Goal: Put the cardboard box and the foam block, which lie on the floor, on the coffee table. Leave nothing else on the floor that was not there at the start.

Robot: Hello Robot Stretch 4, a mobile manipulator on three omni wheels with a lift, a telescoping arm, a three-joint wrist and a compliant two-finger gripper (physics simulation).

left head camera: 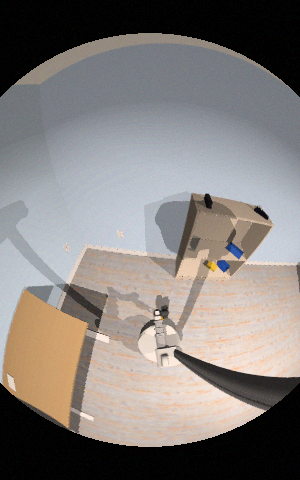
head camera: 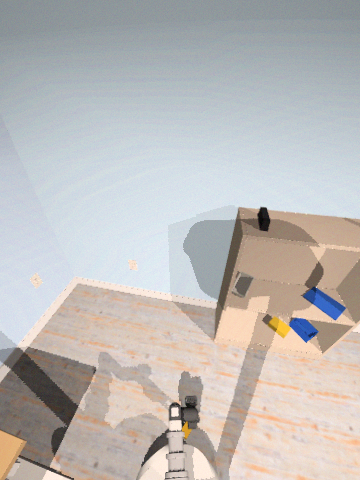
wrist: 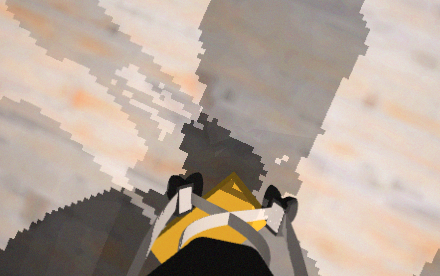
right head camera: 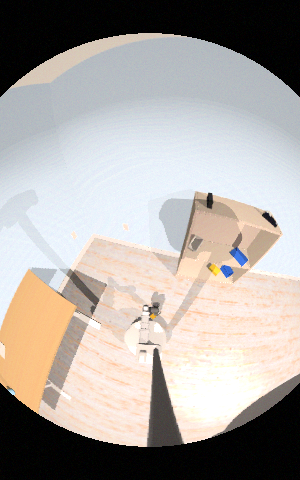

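Observation:
A yellow block, which looks like the foam block, is low beside the robot's base. My gripper points down over it. The fingers are drawn in and their pads meet the block's edge and corner, so the gripper is shut on it. Whether the block touches the floor cannot be told. The wrist housing hides its near part. The coffee table has a tan top and stands at the lower left. I cannot make out the cardboard box in these views.
An open shelf unit stands at the right by the wall. It holds two blue things and a yellow one. A white flat thing lies on the table top. Light-coloured table legs reach toward the base.

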